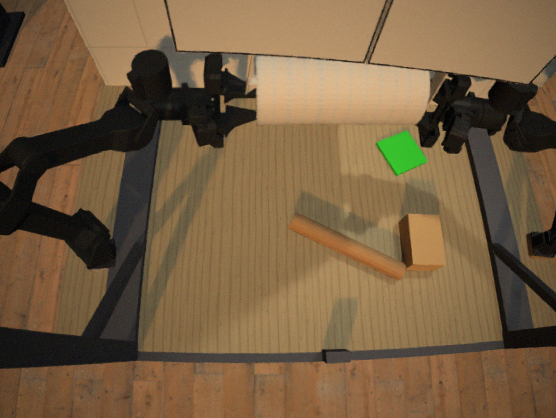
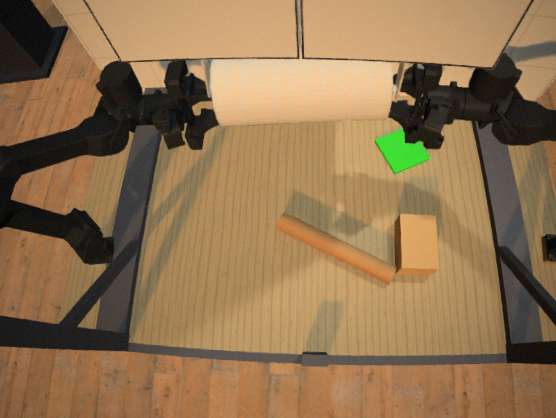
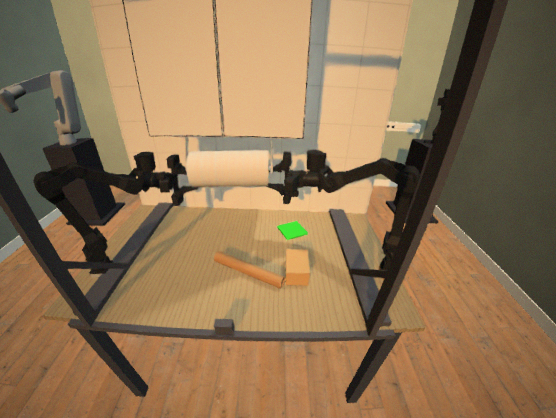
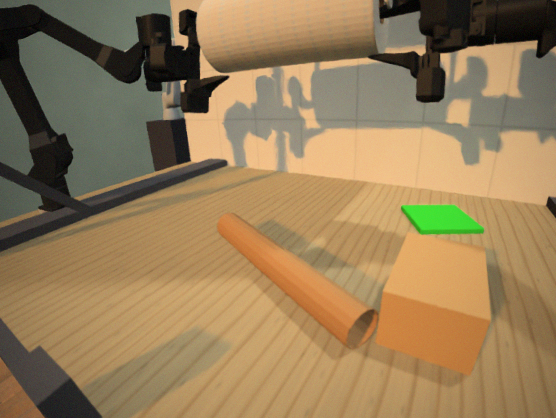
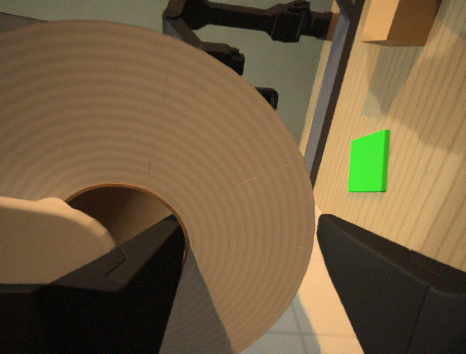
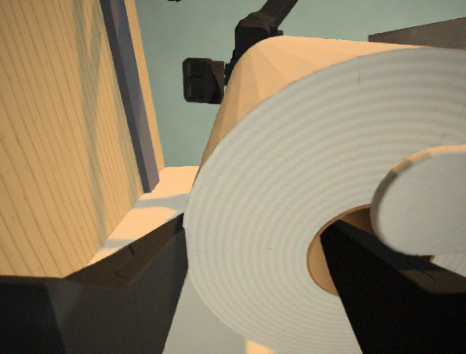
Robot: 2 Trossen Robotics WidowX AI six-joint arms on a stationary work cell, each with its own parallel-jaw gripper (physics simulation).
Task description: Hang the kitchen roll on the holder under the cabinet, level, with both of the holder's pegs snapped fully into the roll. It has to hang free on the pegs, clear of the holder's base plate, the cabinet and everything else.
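Places are measured from the left arm's base along level axes (x ahead, y left, z up), in metres.
Where they show: left gripper, fingertip midpoint: [image 4: 228,61] [image 5: 252,223]; right gripper, fingertip midpoint: [image 4: 369,37] [image 6: 257,225]; left arm's base, origin of the base link: [image 1: 101,254] [image 2: 101,251] [image 4: 58,205]; right arm's base, origin of the base link: [image 1: 542,244] [image 5: 324,26].
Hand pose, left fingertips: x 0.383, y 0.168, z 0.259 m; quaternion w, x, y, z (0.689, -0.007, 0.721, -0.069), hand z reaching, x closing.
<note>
Things, the pixels of their top centre, and the offset from my left fingertips. "spot": a spot on its surface instead.
- white kitchen roll, middle of its top: [image 5: 83,135] [image 6: 386,124] [image 2: 300,55] [image 1: 346,59] [image 3: 228,151] dx +0.126, dy -0.006, dz +0.114 m
- green square, surface spot: [image 4: 442,219] [image 1: 405,156] spot: dx +0.383, dy +0.012, dz -0.269 m
- brown cardboard tube, middle of its top: [image 4: 275,247] [image 2: 335,245] [image 1: 349,244] [image 3: 247,264] dx +0.174, dy -0.211, dz -0.237 m
- tan block, middle of its top: [image 4: 440,266] [image 2: 419,241] [image 1: 426,239] [image 3: 297,260] dx +0.351, dy -0.227, dz -0.218 m
The white kitchen roll [image 1: 342,92] [image 2: 302,92] [image 3: 228,168] [image 4: 290,30] [image 5: 240,125] [image 6: 280,150] is under the cabinet, roughly level, between the holder's two arms. The rounded ends of the holder arms [image 5: 45,235] [image 6: 425,200] cover part of the core openings; the pegs are hidden, so how deep they sit cannot be seen. My left gripper [image 1: 255,105] [image 2: 214,107] [image 5: 252,223] is open at the roll's left end, one fingertip at the core opening, the other by the outer rim. My right gripper [image 2: 394,95] [image 3: 273,177] [image 6: 257,225] is open in the same way at the right end.
The cabinet [image 1: 275,25] [image 2: 200,30] [image 3: 260,70] stands directly above the roll. A green square [image 1: 401,153] [image 4: 442,219], a brown cardboard tube [image 1: 347,246] [image 4: 300,280] and a tan block [image 1: 424,241] [image 4: 435,295] lie on the table below.
</note>
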